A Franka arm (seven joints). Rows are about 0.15 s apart.
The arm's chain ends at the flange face. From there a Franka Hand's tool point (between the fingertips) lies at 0.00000 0.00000 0.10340 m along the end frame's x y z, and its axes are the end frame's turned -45 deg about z.
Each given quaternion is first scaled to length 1.
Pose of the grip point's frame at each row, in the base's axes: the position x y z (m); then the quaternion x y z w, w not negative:
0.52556 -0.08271 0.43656 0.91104 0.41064 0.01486 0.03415
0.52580 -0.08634 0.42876 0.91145 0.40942 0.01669 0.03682
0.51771 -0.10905 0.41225 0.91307 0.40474 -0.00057 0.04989
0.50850 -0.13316 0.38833 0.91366 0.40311 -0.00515 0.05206
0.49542 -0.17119 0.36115 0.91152 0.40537 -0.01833 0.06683
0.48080 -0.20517 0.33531 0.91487 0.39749 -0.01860 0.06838
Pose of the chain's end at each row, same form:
0.51986 -0.07754 0.53967 0.99883 0.03074 0.02680 0.02586
0.51954 -0.08081 0.53182 0.99875 0.02946 0.02951 0.02763
0.51364 -0.09958 0.51514 0.99845 0.02451 0.01857 0.04631
0.50513 -0.12289 0.49116 0.99837 0.02278 0.01516 0.05007
0.49327 -0.15706 0.46356 0.99727 0.02569 0.00864 0.06876
0.47870 -0.19070 0.43767 0.99734 0.01713 0.00898 0.07029

